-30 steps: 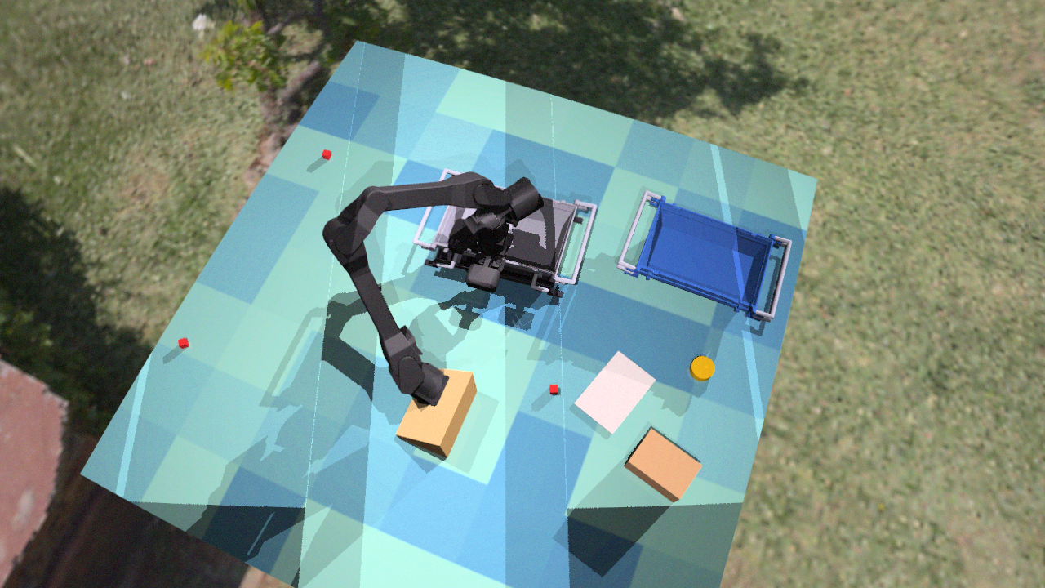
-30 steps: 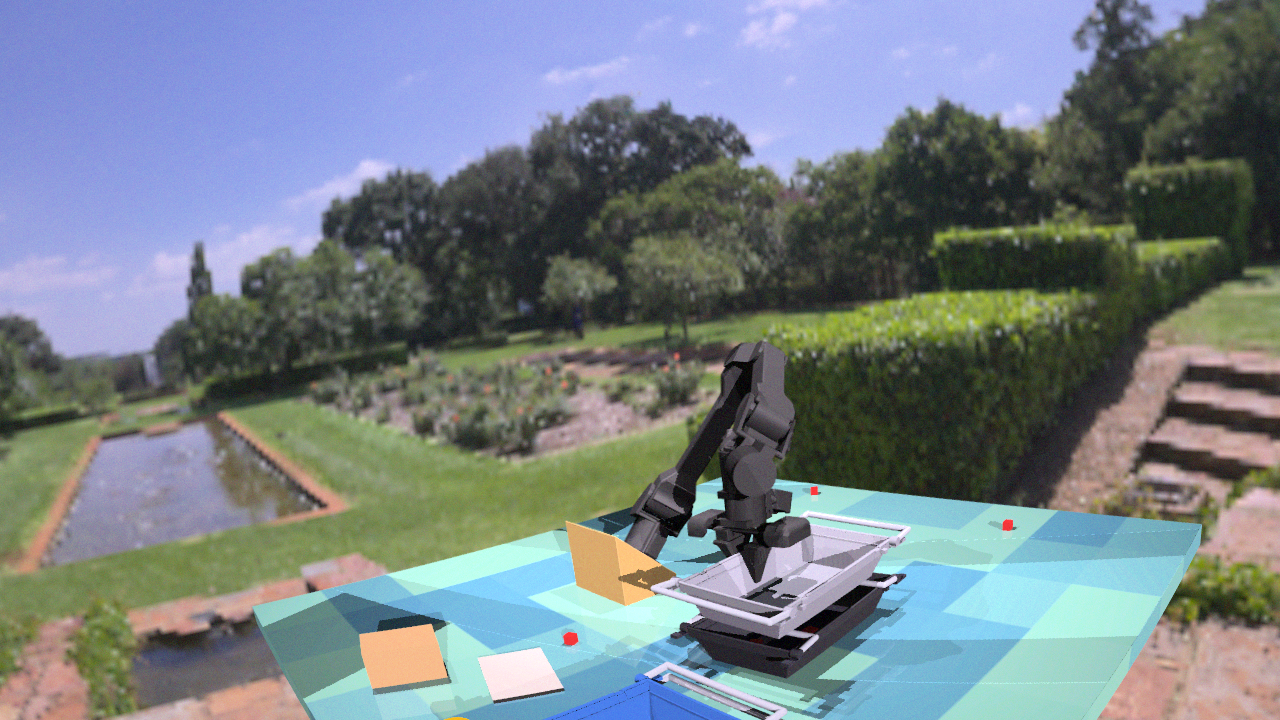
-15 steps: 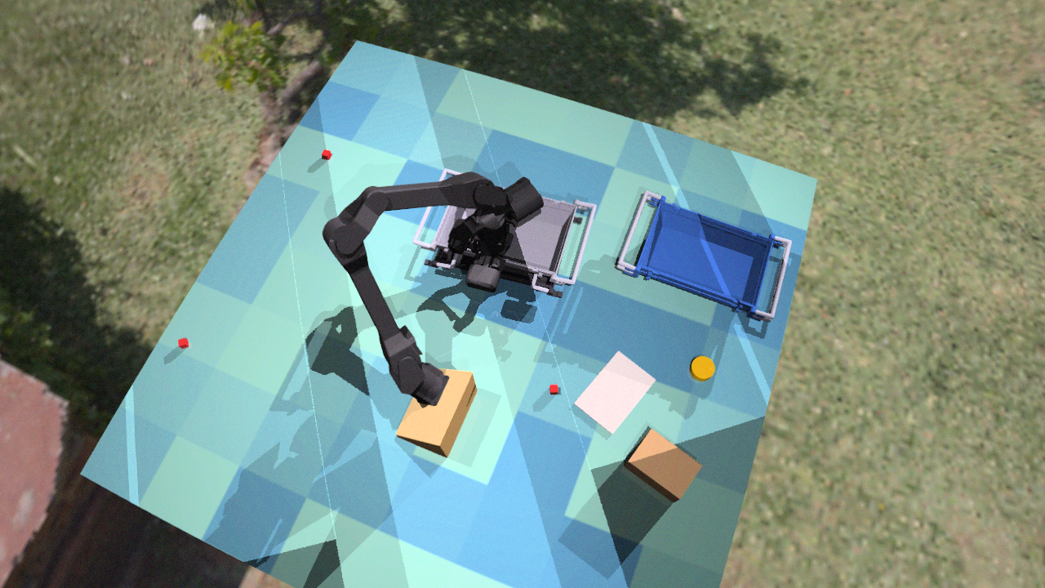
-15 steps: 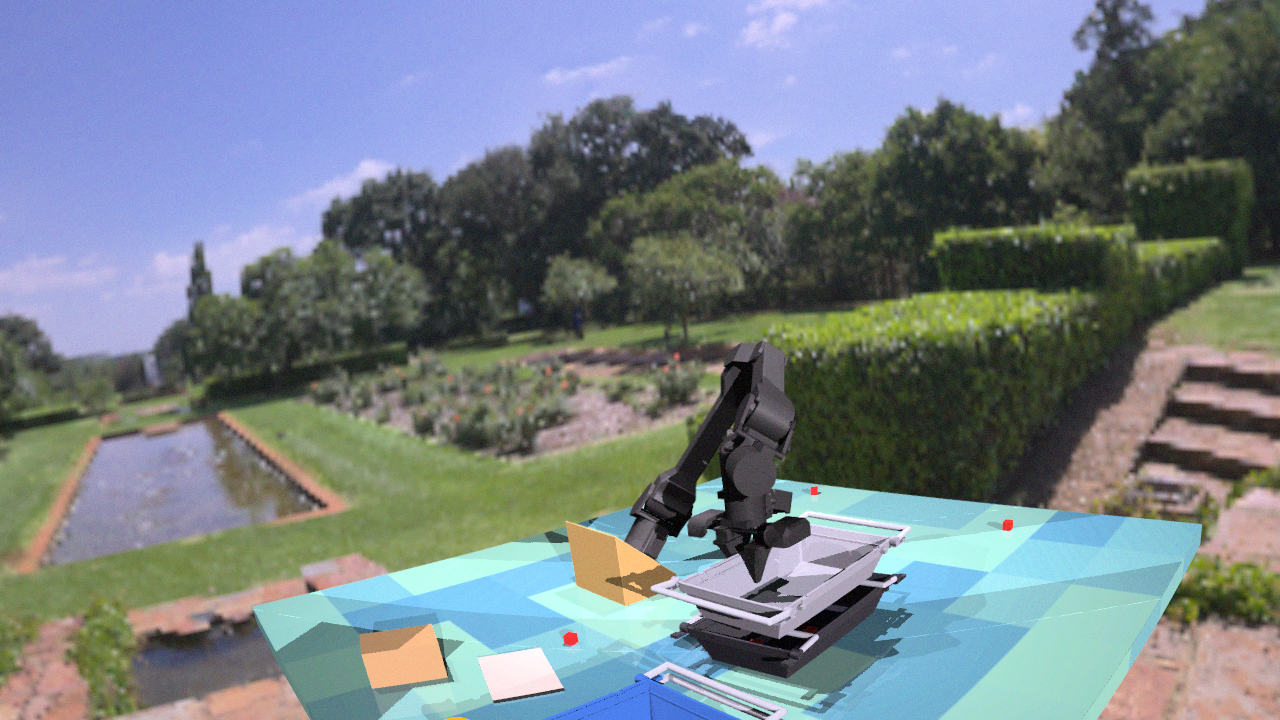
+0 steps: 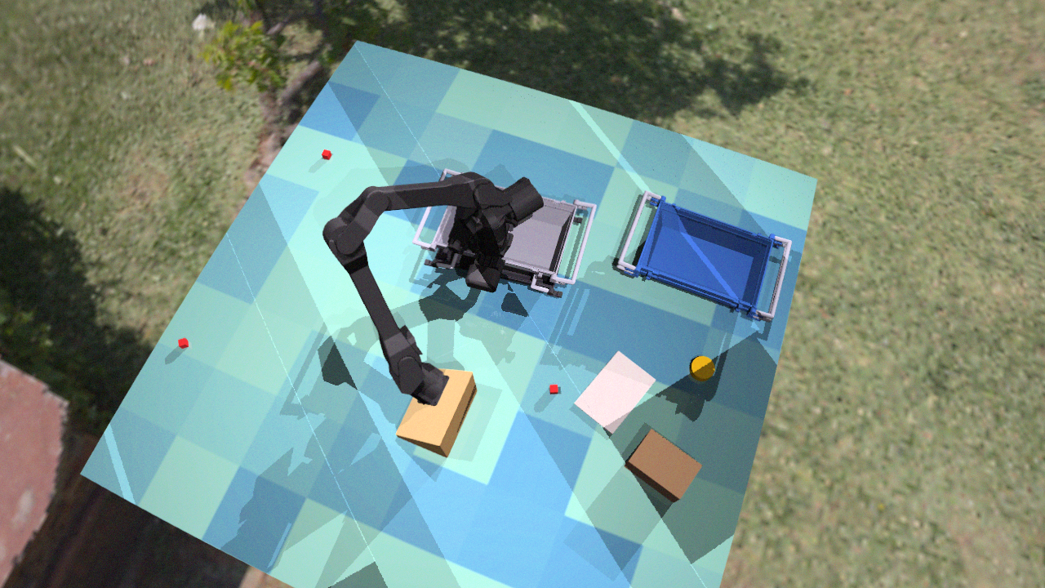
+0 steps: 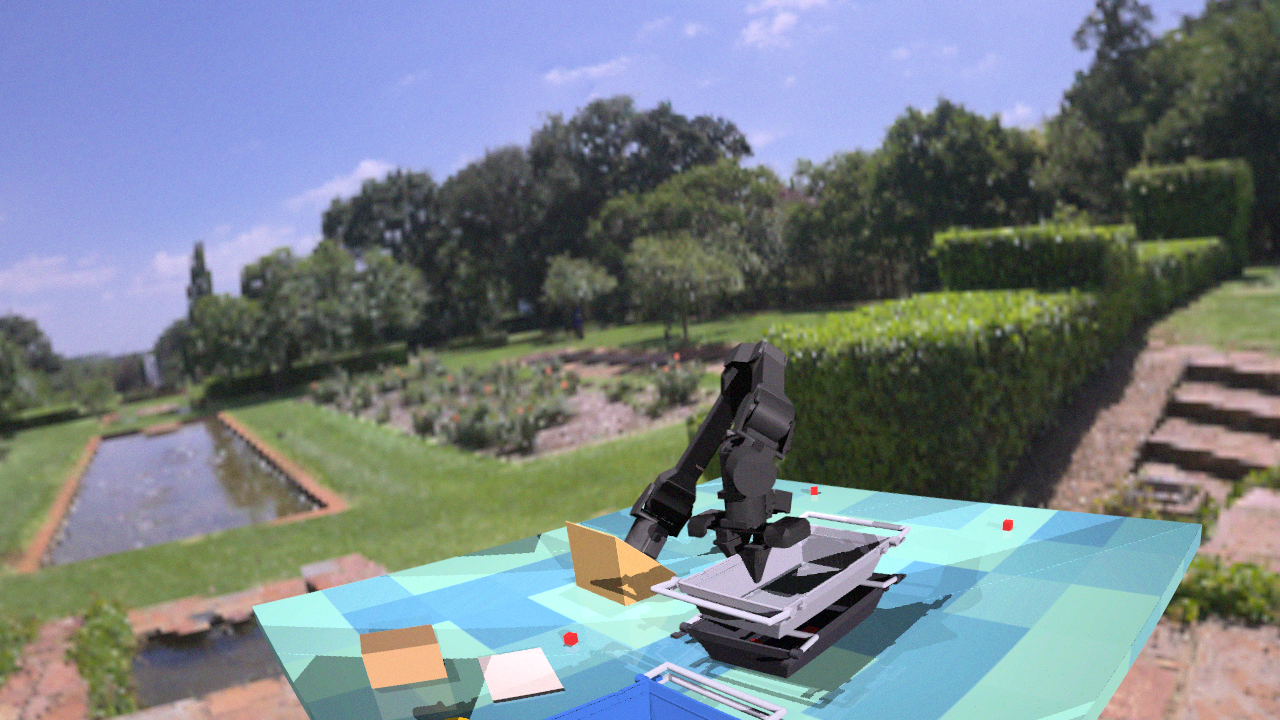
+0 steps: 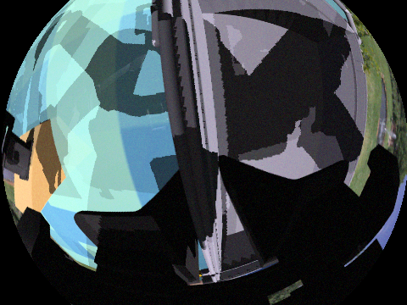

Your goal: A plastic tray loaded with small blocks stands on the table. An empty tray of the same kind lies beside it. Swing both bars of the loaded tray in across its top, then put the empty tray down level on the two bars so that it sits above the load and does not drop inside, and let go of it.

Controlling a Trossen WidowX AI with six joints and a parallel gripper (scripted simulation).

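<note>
Now: gripper tip 80 mm short of the grey tray, 10 mm to the right of it and 30 mm below it. From my gripper tip the other things lie so: yellow disc 30 mm behind, 480 mm to the right, 70 mm below; then white flat plate 140 mm behind, 330 mm to the right, 80 mm below; then brown box 260 mm behind, 460 mm to the right, 50 mm below.
</note>
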